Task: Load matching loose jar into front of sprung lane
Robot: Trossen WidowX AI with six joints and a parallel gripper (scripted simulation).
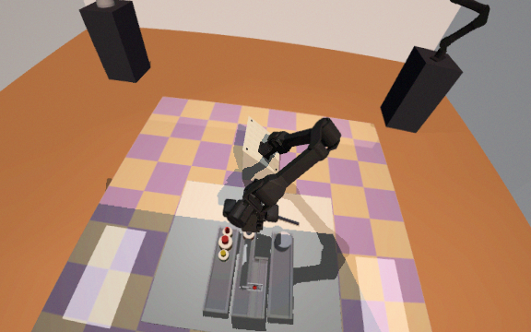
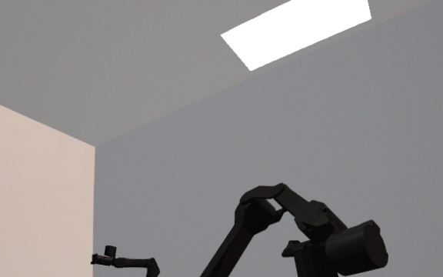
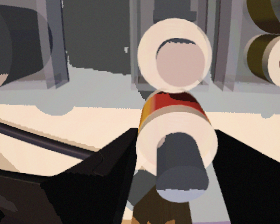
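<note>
My gripper tip is 50 mm short of the grey jar, 130 mm to the right of it and 30 mm above it. Also, from my gripper tip: grey three-lane rack: 190 mm ahead, 40 mm to the left, 40 mm below; then dark stick: 60 mm behind, 120 mm to the left, 50 mm below.
</note>
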